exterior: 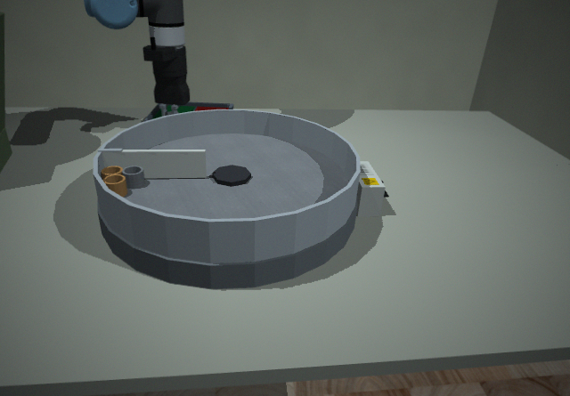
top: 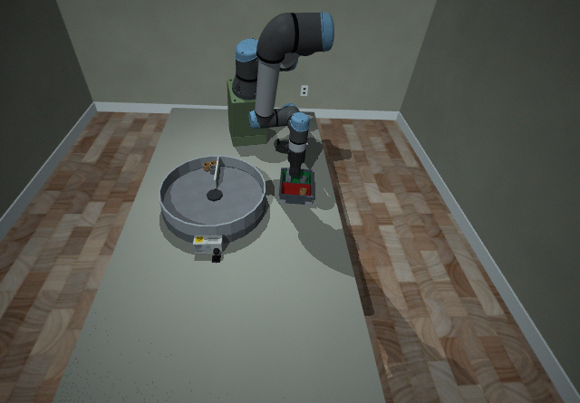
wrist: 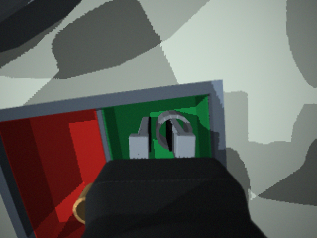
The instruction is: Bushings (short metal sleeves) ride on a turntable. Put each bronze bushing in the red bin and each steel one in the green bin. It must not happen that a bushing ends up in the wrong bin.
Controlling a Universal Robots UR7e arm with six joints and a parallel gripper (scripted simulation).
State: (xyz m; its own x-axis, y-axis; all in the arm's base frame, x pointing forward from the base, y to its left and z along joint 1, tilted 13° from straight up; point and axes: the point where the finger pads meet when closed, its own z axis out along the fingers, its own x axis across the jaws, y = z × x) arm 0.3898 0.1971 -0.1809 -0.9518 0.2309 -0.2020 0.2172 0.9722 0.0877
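The bin is 5 cm ahead of my hand and 3 cm to the left of it. Also, from my hand: turntable: 14 cm ahead, 32 cm to the right, 2 cm above.
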